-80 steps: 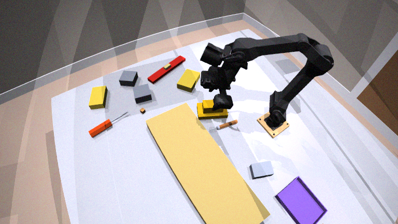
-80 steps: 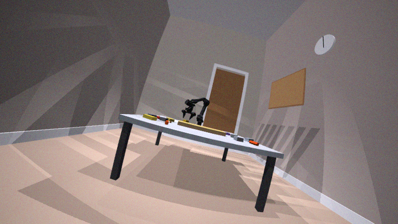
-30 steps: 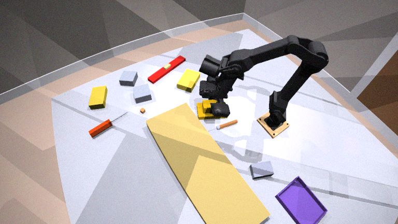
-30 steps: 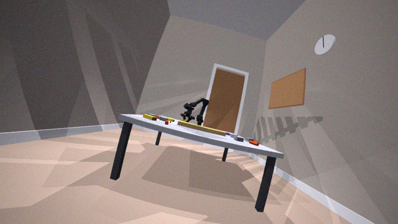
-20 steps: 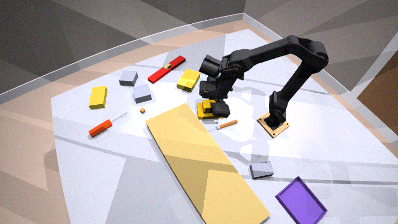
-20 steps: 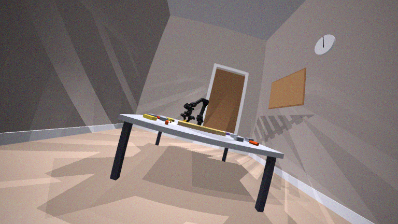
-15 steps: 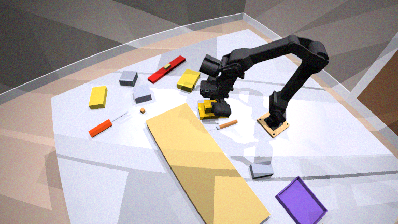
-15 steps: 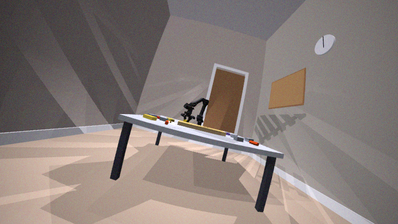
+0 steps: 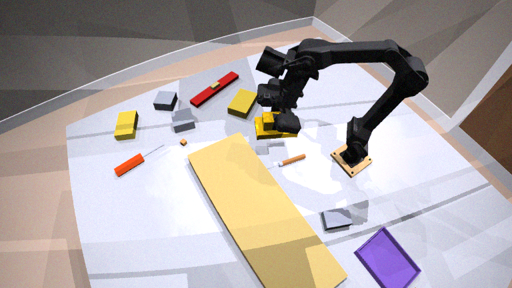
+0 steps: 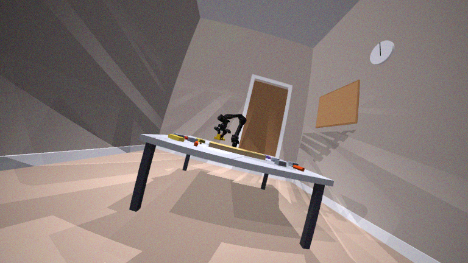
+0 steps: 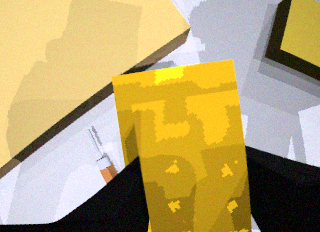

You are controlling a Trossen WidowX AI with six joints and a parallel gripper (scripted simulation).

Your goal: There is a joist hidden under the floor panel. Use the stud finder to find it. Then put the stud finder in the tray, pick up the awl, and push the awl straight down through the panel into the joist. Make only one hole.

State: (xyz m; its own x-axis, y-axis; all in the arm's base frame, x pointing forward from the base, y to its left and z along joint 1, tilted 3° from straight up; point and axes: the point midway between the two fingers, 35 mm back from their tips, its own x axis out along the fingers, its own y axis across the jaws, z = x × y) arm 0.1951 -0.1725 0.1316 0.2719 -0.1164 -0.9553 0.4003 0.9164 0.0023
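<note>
My gripper tip is now 90 mm to the right of the awl and 90 mm above it. Also, from my gripper tip: yellow stud finder 20 mm behind, 20 mm above, 10 mm to the left; grey block 320 mm to the left, 90 mm below, 30 mm behind; small brown cube 250 mm ahead, 130 mm to the right, 90 mm below.
</note>
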